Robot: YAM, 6 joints.
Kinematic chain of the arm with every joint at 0, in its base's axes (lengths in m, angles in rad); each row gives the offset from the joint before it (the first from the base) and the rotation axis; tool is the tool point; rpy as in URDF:
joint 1: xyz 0 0 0.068 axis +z
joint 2: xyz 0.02 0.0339 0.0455 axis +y
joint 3: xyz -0.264 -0.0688 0 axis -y
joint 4: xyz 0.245 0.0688 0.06 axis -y
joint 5: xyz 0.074 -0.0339 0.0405 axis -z
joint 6: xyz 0.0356 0 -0.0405 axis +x
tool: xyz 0 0 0 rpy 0 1.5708 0
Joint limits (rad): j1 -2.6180..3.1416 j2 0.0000..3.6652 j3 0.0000..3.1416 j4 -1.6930..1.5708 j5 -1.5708..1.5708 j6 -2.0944..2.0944
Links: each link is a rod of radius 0.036 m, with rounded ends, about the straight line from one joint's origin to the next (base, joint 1, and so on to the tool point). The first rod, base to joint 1, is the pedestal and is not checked.
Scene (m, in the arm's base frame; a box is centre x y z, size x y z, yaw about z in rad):
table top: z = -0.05
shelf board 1: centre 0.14 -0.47 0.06 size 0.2 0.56 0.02 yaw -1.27
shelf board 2: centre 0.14 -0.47 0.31 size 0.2 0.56 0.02 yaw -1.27
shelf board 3: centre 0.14 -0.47 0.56 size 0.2 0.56 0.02 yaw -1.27
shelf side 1: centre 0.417 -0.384 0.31 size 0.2 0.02 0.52 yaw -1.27
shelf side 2: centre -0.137 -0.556 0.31 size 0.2 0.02 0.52 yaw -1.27
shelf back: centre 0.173 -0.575 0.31 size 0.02 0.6 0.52 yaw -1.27
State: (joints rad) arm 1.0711 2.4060 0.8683 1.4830 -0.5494 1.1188
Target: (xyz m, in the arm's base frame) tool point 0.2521 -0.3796 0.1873
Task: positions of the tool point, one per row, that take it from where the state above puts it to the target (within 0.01 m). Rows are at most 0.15 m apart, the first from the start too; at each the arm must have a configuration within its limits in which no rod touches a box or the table.
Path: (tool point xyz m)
1: 0.2568 0.2843 0.0662
2: 0.3198 0.1977 0.0894
3: 0.3539 0.0985 0.1115
4: 0.3572 -0.0039 0.1324
5: 0.3310 -0.0998 0.1521
6: 0.2795 -0.1810 0.1704
7: 0.2091 -0.2411 0.1873
8: 0.2284 -0.2883 0.1908
9: 0.2428 -0.3348 0.1907
10: 0.2521 -0.3796 0.1873

